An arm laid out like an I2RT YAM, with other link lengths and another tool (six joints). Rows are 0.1 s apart.
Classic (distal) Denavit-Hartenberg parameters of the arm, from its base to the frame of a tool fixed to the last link. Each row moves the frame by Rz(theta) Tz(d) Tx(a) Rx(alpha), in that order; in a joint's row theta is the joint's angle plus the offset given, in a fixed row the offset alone. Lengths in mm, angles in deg.
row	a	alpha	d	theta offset
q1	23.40	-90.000	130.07	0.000
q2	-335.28	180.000	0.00	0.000
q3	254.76	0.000	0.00	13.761
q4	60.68	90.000	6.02	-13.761
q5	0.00	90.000	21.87	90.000
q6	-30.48	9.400	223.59	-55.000
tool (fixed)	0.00	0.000	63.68	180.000
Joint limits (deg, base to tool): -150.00..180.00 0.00..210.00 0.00..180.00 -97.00..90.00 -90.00..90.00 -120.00..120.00
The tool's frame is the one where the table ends.
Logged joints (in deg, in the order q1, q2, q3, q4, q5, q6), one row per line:
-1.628 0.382 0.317 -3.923 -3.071 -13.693
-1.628 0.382 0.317 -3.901 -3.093 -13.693
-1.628 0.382 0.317 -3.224 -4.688 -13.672
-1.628 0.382 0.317 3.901 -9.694 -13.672
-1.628 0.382 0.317 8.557 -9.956 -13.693
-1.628 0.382 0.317 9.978 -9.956 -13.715
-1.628 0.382 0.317 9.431 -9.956 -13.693
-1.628 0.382 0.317 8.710 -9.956 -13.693
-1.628 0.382 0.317 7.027 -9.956 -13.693
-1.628 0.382 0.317 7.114 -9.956 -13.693
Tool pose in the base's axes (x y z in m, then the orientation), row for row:
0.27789 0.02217 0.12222 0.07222 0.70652 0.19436 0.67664
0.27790 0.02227 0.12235 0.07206 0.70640 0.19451 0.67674
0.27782 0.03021 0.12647 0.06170 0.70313 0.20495 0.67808
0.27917 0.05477 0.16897 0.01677 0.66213 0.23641 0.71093
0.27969 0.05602 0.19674 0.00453 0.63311 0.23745 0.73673
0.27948 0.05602 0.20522 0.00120 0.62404 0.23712 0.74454
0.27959 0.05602 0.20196 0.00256 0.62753 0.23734 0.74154
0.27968 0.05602 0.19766 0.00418 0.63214 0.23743 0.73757
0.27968 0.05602 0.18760 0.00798 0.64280 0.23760 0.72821
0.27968 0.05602 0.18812 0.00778 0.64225 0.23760 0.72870
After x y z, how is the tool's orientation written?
As a quaternion, x y z w.
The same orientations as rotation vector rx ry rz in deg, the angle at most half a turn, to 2 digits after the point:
9.30 91.00 25.03
9.28 90.98 25.05
7.94 90.51 26.38
2.13 84.15 30.05
0.57 79.67 29.88
0.15 78.30 29.75
0.32 78.83 29.81
0.53 79.52 29.87
1.01 81.15 30.00
0.98 81.07 29.99

